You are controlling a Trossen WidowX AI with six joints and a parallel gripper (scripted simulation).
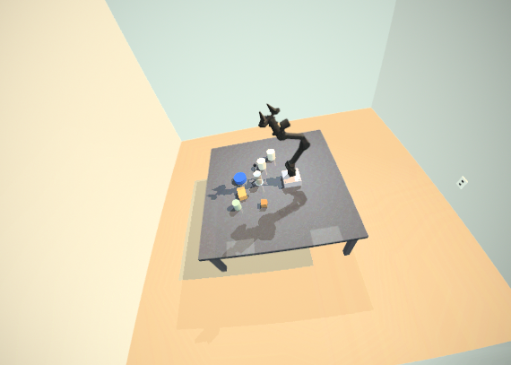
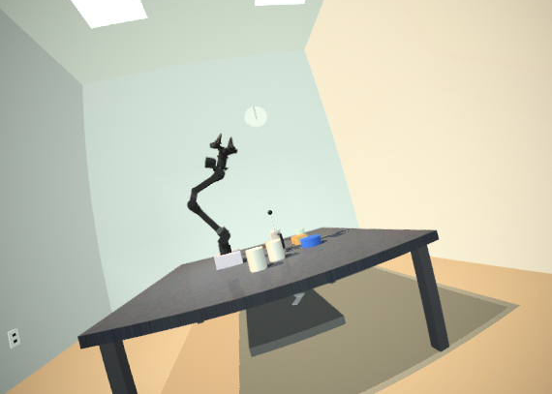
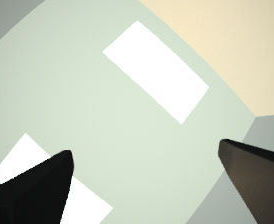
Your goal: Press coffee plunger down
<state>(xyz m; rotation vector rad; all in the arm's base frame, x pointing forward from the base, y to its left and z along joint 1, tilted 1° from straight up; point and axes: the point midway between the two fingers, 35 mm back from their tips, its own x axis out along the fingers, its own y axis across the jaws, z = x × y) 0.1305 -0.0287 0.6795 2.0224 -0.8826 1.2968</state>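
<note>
Now: the coffee press 660 mm below my gripper tip, 150 mm ahead of it and 40 mm to the right of it. Also, from my gripper tip: blue disc (760 mm below, 320 mm ahead, 120 mm to the right); pale green cylinder (740 mm below, 390 mm ahead, 190 mm to the left).
</note>
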